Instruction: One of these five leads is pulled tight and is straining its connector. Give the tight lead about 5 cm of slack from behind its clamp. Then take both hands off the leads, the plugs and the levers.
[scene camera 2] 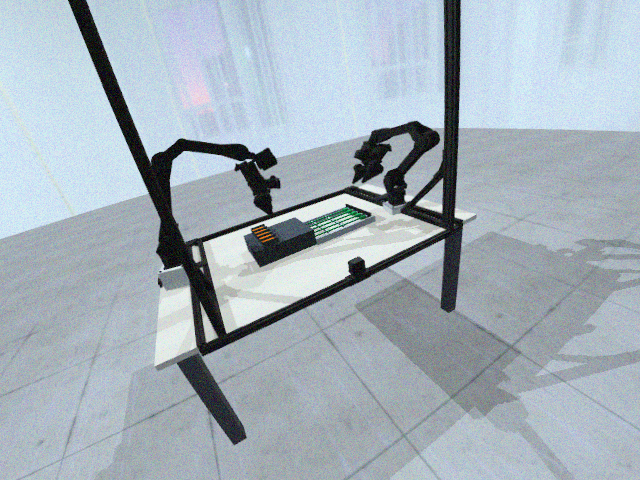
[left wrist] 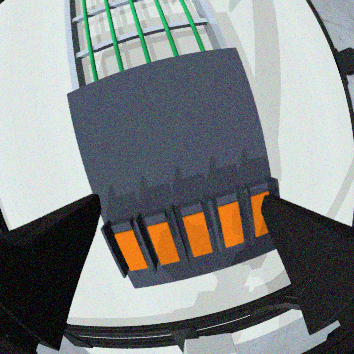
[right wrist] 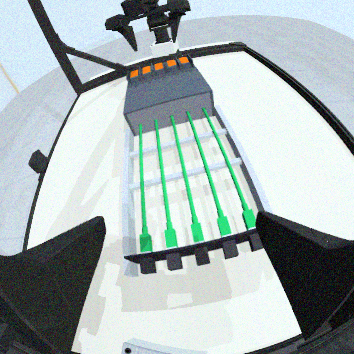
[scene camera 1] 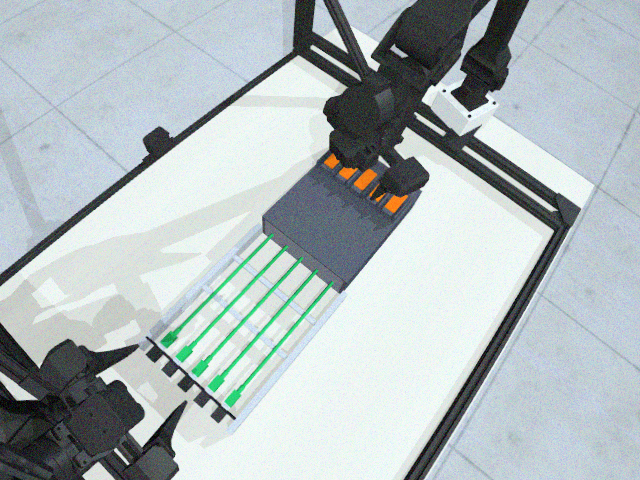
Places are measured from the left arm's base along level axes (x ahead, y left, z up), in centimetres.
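Where they show: left gripper, fingertip midpoint: (scene camera 2: 272, 212) (left wrist: 184, 203) (right wrist: 154, 46) (scene camera 1: 355, 178); right gripper, fingertip midpoint: (scene camera 2: 357, 183) (right wrist: 182, 222) (scene camera 1: 161, 374); left arm's base, link origin: (scene camera 2: 174, 263) (right wrist: 162, 40) (scene camera 1: 469, 97); right arm's base, link origin: (scene camera 2: 397, 202).
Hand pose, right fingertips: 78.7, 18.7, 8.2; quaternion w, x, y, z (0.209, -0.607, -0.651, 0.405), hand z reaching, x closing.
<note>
Things, the pixels of their top centre, and the offset from my right fingertips, as dx, dy, dz. "pt": a spot on its surface instead.
- grey clamp box, top centre: (left wrist: 183, 182) (scene camera 1: 347, 196) (right wrist: 159, 70) (scene camera 2: 275, 227) -39.2, -11.5, -7.0
- middle plug, top centre: (right wrist: 196, 231) (scene camera 1: 199, 368) -3.5, -0.8, -12.8
- black strip with dark blocks, surface spot: (right wrist: 202, 256) pt -0.3, +0.2, -12.6
- black block, surface spot: (scene camera 1: 157, 140) (right wrist: 35, 156) (scene camera 2: 355, 258) pt -16.7, -42.6, -10.7
Five green leads, the middle one (scene camera 1: 253, 310) (right wrist: 189, 200) among them, run from the grey clamp box (scene camera 1: 320, 222) (scene camera 2: 297, 229) (left wrist: 170, 125) (right wrist: 165, 87) to green plugs, such as the middle plug (scene camera 1: 200, 368) (right wrist: 198, 232). All look nearly straight; I cannot tell which is tight. Five orange levers, with the middle one (scene camera 1: 365, 179) (left wrist: 197, 235) (right wrist: 158, 66), lie flat in the box's far end. My left gripper (left wrist: 184, 203) is open and empty above the lever end. My right gripper (scene camera 1: 161, 373) (right wrist: 182, 222) is open and empty above the plug end. Neither touches a lead.
Plugs meet a black strip with dark blocks (right wrist: 202, 256). Pale rails (scene camera 1: 310, 333) and two crossbars frame the leads. A black frame surrounds the white table, with a black block (scene camera 1: 157, 140) (scene camera 2: 356, 266) (right wrist: 38, 161) on one long side. The left arm partly covers the levers in scene camera 1.
</note>
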